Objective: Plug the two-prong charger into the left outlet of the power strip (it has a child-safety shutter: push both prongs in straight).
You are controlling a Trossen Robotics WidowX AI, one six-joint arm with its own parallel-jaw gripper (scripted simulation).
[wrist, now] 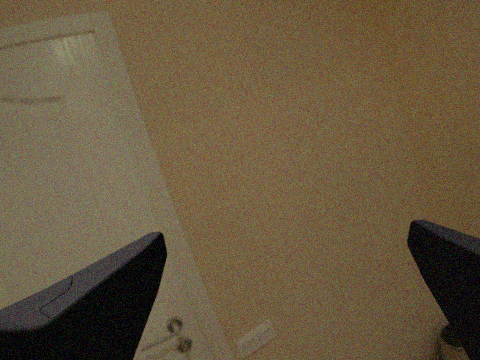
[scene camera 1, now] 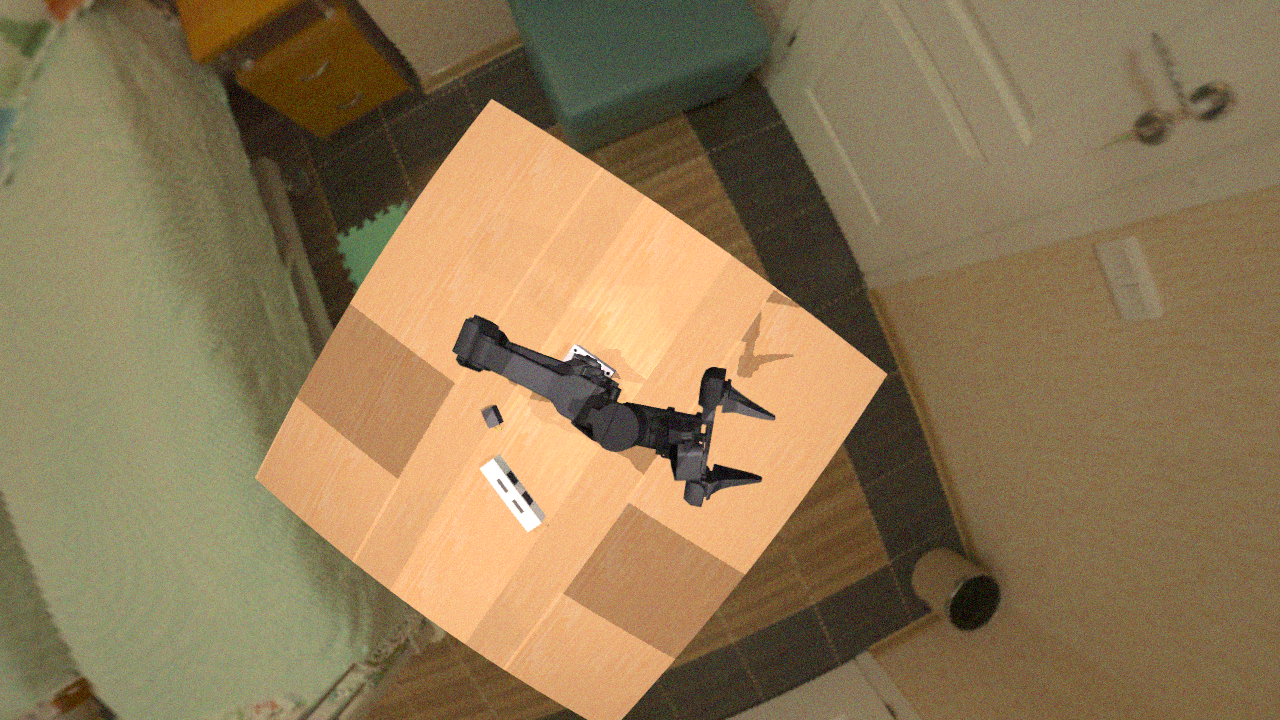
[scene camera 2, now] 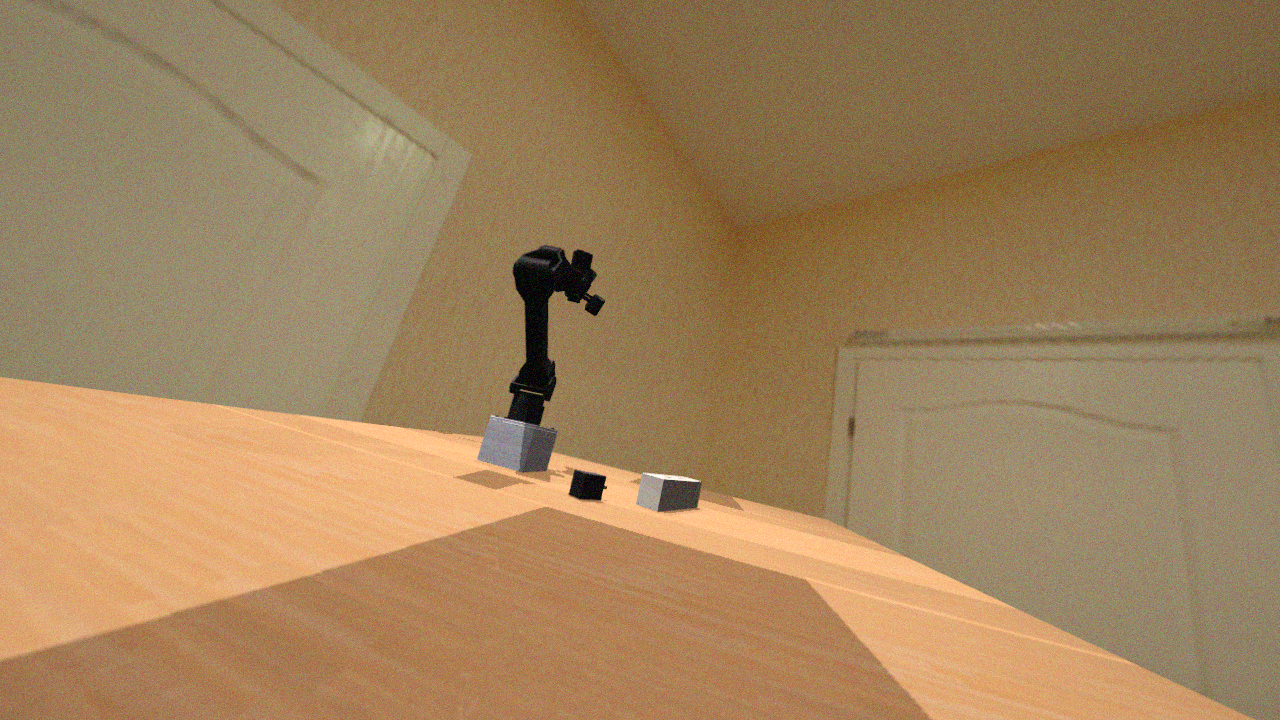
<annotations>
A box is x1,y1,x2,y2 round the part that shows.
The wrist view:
my gripper: [0,220,479,359]
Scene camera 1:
my gripper: [650,367,774,506]
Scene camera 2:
black two-prong charger: [568,470,607,499]
</annotations>
